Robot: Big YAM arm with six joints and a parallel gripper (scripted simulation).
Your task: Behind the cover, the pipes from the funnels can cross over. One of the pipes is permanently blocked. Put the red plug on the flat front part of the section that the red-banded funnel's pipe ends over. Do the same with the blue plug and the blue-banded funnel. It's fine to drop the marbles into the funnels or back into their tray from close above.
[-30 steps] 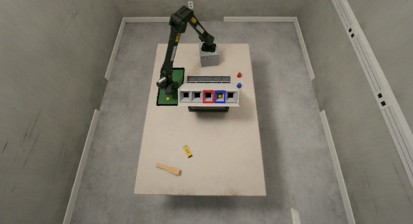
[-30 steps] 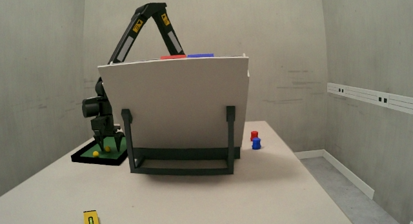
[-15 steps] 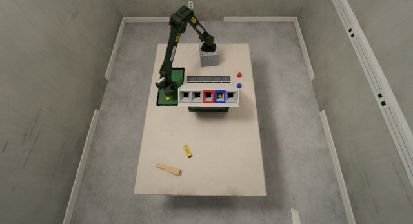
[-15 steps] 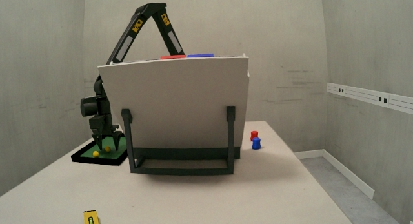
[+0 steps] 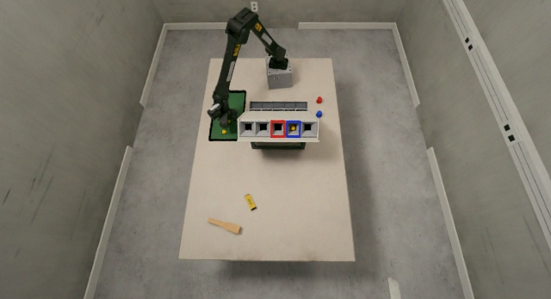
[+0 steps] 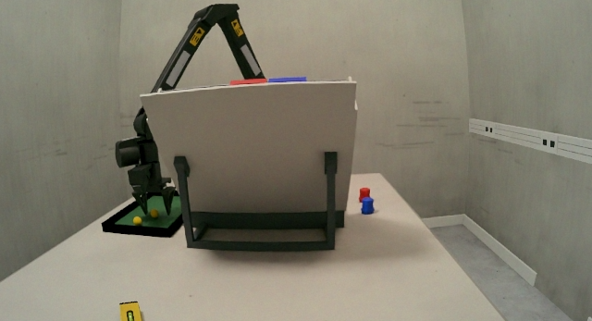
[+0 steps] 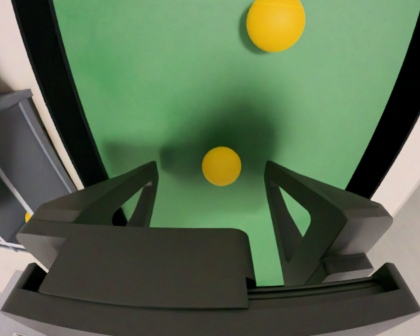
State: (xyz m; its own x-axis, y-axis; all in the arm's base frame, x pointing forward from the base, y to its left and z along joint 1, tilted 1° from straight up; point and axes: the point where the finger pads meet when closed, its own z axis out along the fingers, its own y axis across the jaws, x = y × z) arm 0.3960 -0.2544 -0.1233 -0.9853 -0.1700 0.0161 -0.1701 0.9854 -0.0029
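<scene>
My hand is 4 cm past the green marble tray, 2 cm to the left of it and 1 cm above it. Round my hand: blue band: 15 cm ahead, 42 cm to the left, 30 cm above; then cover: 2 cm ahead, 32 cm to the left, 19 cm above; then red band: 17 cm ahead, 35 cm to the left, 30 cm above.
</scene>
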